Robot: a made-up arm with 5 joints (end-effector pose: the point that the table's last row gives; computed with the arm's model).
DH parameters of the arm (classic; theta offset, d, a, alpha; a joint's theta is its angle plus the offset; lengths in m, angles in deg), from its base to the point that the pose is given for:
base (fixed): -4.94 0 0.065 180
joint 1: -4.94 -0.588 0.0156 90
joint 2: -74.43 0 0.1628 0
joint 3: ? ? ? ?
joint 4: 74.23 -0.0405 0.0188 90
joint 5: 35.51 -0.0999 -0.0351 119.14
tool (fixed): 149.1 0 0 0
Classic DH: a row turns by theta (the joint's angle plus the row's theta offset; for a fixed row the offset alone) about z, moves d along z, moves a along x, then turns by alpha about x.
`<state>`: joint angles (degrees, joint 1 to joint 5).
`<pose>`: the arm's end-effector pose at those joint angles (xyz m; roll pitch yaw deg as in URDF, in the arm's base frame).
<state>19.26 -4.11 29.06 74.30 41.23</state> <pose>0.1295 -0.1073 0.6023 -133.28 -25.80 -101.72</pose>
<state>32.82 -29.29 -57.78 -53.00 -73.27</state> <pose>-0.0059 0.0174 0.8823 39.52 -20.47 -12.34</pose>
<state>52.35 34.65 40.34 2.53 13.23</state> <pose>0.1078 -0.1709 0.5249 -110.91 -20.87 -172.26</pose>
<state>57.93 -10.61 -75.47 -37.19 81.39</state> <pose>-0.0125 -0.0175 0.8795 91.64 45.26 -170.04</pose>
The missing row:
joint 3: -89.8 0 -0.0688 0
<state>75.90 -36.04 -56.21 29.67 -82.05</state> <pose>0.0564 -0.0340 0.8936 77.68 48.90 -32.60</pose>
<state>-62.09 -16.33 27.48 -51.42 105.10</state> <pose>0.1770 0.0722 0.8193 38.41 -19.70 -96.00</pose>
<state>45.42 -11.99 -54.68 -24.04 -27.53</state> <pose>0.0913 -0.0972 0.9040 57.31 26.00 -69.50</pose>
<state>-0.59 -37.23 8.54 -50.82 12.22</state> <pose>0.1109 -0.0716 0.8520 46.00 30.83 -68.68</pose>
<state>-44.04 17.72 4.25 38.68 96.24</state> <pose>0.2873 0.1168 0.6156 -99.34 -49.68 -3.02</pose>
